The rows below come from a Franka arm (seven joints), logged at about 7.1 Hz.
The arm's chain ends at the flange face. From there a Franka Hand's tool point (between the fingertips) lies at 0.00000 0.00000 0.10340 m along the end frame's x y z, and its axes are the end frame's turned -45 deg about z.
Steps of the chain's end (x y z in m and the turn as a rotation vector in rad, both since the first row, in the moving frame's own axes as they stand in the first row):
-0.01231, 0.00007, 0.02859, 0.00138, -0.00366, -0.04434
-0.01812, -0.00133, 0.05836, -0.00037, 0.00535, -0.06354
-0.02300, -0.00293, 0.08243, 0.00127, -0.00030, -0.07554
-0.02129, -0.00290, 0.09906, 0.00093, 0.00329, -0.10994
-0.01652, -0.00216, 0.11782, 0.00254, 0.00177, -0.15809
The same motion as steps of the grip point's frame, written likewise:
-0.00893, -0.00902, 0.02859, 0.00356, -0.00161, -0.04434
-0.01150, -0.01335, 0.05836, -0.00404, 0.00352, -0.06354
-0.01413, -0.01845, 0.08243, 0.00111, 0.00069, -0.07554
-0.01269, -0.01695, 0.09906, -0.00167, 0.00298, -0.10994
-0.00984, -0.01329, 0.11782, 0.00054, 0.00305, -0.15809

